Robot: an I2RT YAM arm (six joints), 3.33 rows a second.
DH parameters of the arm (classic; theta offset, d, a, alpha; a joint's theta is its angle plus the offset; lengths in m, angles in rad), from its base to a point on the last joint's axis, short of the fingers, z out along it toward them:
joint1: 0 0.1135 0.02 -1.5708
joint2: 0 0 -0.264 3.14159
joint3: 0.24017 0 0.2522 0
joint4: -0.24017 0 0.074 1.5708
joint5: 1.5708 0 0 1.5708
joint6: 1.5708 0.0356 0 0
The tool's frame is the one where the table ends.
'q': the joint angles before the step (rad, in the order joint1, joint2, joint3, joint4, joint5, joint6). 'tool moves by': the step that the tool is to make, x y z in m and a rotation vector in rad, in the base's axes. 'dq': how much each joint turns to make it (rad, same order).
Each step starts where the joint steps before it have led.
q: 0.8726 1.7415 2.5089 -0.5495 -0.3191 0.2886
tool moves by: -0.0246 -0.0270 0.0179 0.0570 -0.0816 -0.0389
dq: 0.0108 -0.0937 -0.0479 0.0384 0.0412 -0.0400
